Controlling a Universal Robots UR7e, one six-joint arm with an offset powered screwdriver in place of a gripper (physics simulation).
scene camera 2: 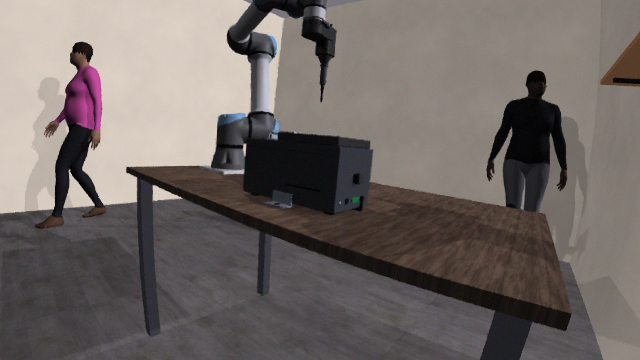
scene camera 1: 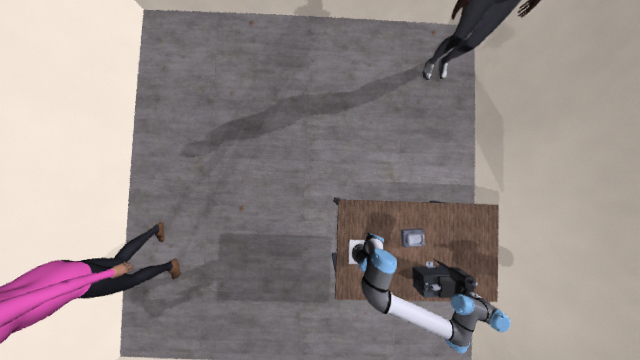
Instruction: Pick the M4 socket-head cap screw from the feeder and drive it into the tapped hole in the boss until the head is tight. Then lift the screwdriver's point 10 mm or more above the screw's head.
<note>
In view: a black screw feeder (scene camera 2: 266, 169).
</note>
